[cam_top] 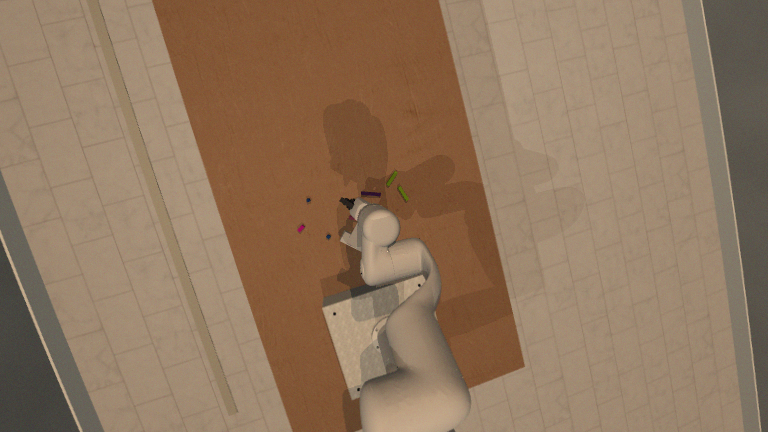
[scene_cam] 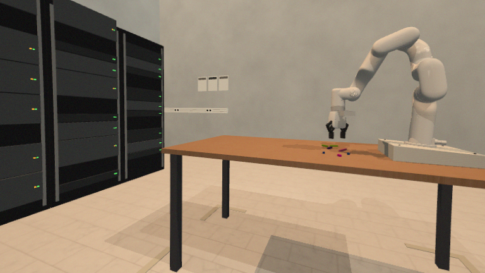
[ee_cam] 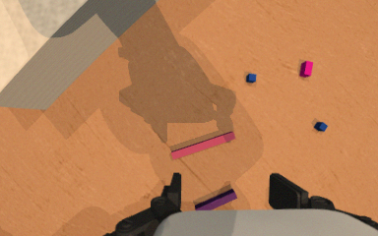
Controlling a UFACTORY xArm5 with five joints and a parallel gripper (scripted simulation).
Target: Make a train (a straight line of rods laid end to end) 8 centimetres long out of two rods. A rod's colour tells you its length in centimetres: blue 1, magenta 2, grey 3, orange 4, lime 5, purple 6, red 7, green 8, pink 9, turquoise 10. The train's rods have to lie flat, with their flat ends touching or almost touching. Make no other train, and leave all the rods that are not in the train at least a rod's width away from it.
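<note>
My hand is 40 mm past the magenta rod, 190 mm to the right of it and 70 mm above it. The rest, counted from my hand: blue rod: 40 mm ahead, 160 mm to the left, 70 mm below; purple rod: 40 mm ahead, 20 mm to the right, 70 mm below; pink rod: 30 mm behind, 70 mm below.
</note>
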